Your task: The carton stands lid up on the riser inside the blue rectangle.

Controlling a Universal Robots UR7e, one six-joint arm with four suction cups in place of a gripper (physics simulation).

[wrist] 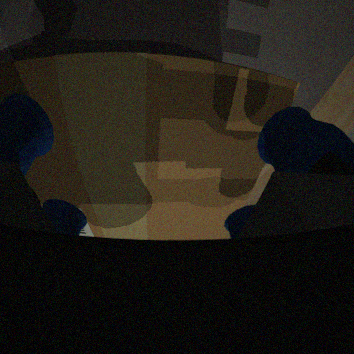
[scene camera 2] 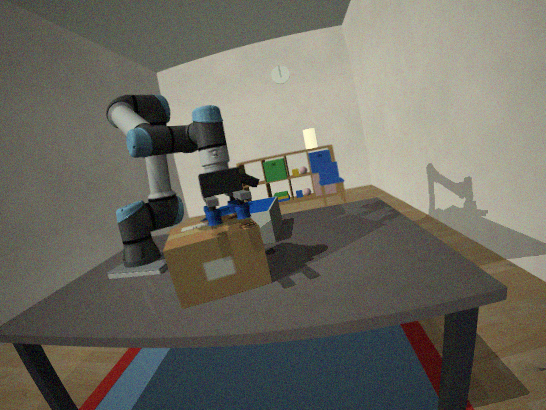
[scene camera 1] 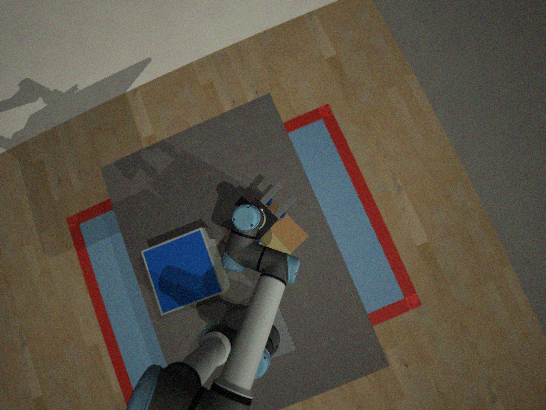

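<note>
The brown carton (scene camera 1: 288, 236) (scene camera 2: 220, 260) (wrist: 182, 147) stands upright on the grey table (scene camera 1: 331, 308) (scene camera 2: 375, 273), its taped top face up. It is next to the riser (scene camera 1: 180, 271) (scene camera 2: 266, 222), a grey block whose top bears the blue rectangle. The carton is not on the riser. My suction gripper (scene camera 2: 225, 212) (wrist: 158, 166) hangs over the carton's top with its blue cups at or just above the surface. Suction is off and it holds nothing. The arm hides part of the carton in the overhead view.
The robot's base (scene camera 2: 136, 253) stands on the table behind the carton. A red-edged blue mat (scene camera 1: 366, 198) lies on the floor under the table. A shelf unit (scene camera 2: 286, 154) with coloured boxes stands by the far wall.
</note>
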